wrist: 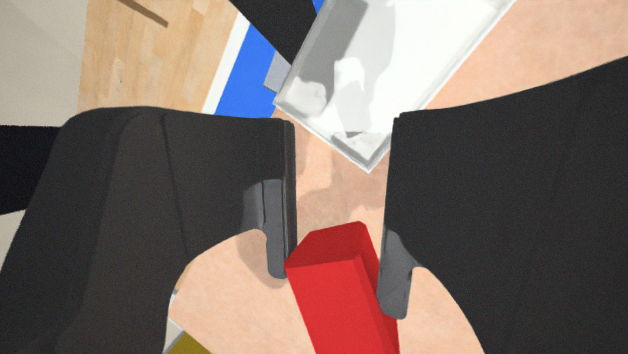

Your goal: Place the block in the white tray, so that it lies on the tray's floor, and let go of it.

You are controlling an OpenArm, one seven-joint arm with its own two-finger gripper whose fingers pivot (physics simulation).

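A long red block (327, 295) is held between the two fingertips of my gripper (338, 202), slanted, with its lower end running out of the bottom of the view. The left fingertip touches it near its upper corner and the right fingertip lies along its right side. The white tray (425, 55) is at the top centre and right, beyond the fingers, with its nearest corner showing between them. Shadows fall on the tray's floor. Part of the tray is hidden behind the right finger and the top edge of the view.
A blue and white strip (245, 75) lies left of the tray, with a small grey piece (278, 72) at the tray's left corner. A dark part crosses the top. A wooden surface (150, 60) is at upper left. A dark yellow piece (189, 345) shows at the bottom left.
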